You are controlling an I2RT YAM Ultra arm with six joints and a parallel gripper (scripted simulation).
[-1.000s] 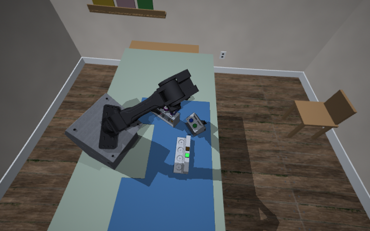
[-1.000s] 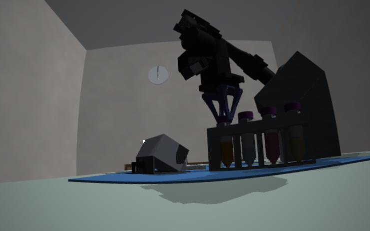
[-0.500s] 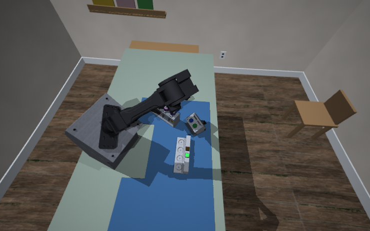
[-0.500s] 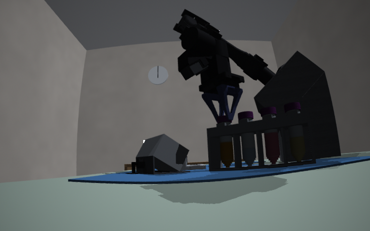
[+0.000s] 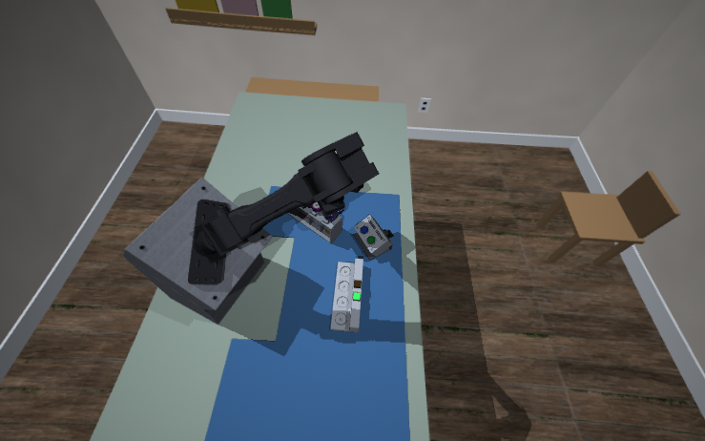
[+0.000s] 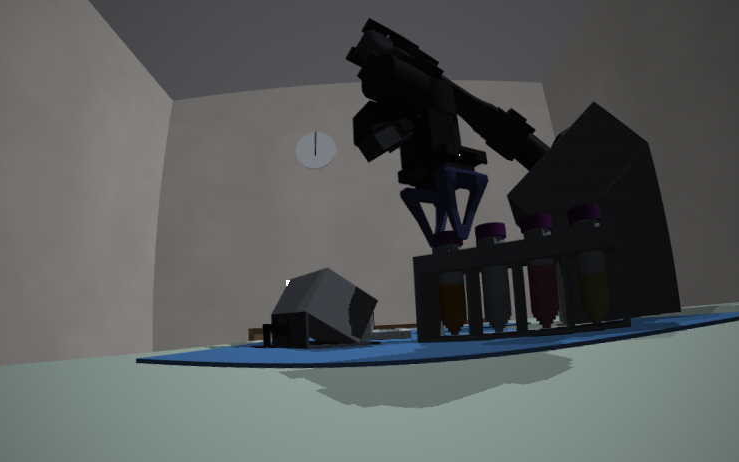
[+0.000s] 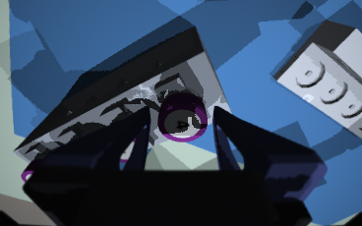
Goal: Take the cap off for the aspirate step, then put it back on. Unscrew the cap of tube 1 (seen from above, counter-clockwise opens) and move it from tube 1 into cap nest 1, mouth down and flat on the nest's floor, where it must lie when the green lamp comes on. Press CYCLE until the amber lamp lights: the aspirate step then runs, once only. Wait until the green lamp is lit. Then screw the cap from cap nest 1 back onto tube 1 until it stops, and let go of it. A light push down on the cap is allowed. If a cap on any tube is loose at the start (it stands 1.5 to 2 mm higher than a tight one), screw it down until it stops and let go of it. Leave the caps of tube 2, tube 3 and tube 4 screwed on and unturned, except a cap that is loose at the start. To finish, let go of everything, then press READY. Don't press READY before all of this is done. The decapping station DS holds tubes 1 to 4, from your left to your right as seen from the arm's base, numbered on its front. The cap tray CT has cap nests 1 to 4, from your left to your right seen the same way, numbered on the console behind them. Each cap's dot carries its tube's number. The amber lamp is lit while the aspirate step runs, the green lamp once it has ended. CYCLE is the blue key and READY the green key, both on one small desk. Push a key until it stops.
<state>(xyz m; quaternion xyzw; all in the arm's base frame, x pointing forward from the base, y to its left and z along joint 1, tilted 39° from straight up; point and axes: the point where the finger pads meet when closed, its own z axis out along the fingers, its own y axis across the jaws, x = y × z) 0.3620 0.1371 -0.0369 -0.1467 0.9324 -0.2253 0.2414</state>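
My gripper is now 12 cm short of the green ready key, 10 cm to the left of it and 5 cm above it. Also, from my hand: key desk: 12 cm ahead, 8 cm to the right, 6 cm below; threaded neck of tube 1: 10 cm behind, 12 cm to the left; blue cycle key: 11 cm ahead, 5 cm to the right, 5 cm below.
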